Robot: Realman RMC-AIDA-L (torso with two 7-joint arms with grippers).
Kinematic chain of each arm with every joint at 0, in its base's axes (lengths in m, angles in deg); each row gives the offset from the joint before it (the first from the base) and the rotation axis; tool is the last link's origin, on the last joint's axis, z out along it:
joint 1: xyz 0 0 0.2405 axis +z
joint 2: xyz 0 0 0 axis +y
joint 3: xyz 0 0 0.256 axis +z
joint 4: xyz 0 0 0 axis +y
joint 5: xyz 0 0 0.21 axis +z
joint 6: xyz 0 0 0 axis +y
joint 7: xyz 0 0 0.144 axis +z
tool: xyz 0 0 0
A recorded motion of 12 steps. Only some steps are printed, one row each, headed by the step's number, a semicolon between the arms.
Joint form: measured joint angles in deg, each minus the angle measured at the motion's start. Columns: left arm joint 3, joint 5, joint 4, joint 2, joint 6, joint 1, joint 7; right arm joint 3, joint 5, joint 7, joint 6, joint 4, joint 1, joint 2.
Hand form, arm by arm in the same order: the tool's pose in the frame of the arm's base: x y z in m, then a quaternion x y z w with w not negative. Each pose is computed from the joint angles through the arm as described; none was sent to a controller.
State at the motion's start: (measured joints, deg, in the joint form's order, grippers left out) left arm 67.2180 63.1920 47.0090 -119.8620 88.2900 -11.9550 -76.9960; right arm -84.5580 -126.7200 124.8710 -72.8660 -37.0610 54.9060 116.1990
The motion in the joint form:
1: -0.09 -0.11 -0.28 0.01 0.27 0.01 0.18; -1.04 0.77 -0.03 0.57 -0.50 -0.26 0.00
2: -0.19 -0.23 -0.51 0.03 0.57 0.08 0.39; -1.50 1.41 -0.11 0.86 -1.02 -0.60 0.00
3: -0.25 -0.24 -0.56 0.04 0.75 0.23 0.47; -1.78 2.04 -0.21 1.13 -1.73 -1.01 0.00
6: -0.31 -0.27 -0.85 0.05 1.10 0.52 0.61; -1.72 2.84 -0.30 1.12 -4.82 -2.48 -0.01
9: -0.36 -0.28 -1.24 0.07 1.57 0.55 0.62; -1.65 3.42 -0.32 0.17 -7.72 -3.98 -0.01
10: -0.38 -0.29 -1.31 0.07 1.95 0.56 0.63; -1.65 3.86 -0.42 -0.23 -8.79 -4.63 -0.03
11: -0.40 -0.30 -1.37 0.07 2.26 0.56 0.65; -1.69 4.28 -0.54 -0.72 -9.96 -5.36 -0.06
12: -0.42 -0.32 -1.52 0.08 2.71 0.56 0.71; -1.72 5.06 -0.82 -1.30 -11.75 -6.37 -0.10
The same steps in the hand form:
1: -0.2330 0.2888 0.0287 -0.82720 -0.19697 -0.49078 0.18993; 0.1555 0.3905 -0.0761 -0.96660 0.21911 -0.12594 0.04269
2: -0.2337 0.2879 0.0290 -0.82646 -0.19647 -0.49213 0.19019; 0.1545 0.3900 -0.0767 -0.96760 0.21704 -0.12154 0.04320
3: -0.2345 0.2870 0.0292 -0.82617 -0.19656 -0.49246 0.19048; 0.1529 0.3899 -0.0768 -0.96879 0.21487 -0.11536 0.04446
6: -0.2364 0.2849 0.0289 -0.82534 -0.19848 -0.49313 0.19038; 0.1477 0.3899 -0.0738 -0.97211 0.20698 -0.09831 0.04995
9: -0.2371 0.2835 0.0284 -0.82476 -0.19974 -0.49464 0.18761; 0.1444 0.3870 -0.0706 -0.97446 0.20138 -0.08688 0.04814
10: -0.2368 0.2827 0.0285 -0.82475 -0.19860 -0.49599 0.18533; 0.1435 0.3855 -0.0694 -0.97535 0.19977 -0.08147 0.04638
11: -0.2366 0.2820 0.0285 -0.82473 -0.19754 -0.49710 0.18352; 0.1428 0.3836 -0.0681 -0.97627 0.19772 -0.07656 0.04413
12: -0.2364 0.2810 0.0285 -0.82469 -0.19628 -0.49862 0.18095; 0.1405 0.3812 -0.0659 -0.97800 0.19302 -0.06725 0.04174

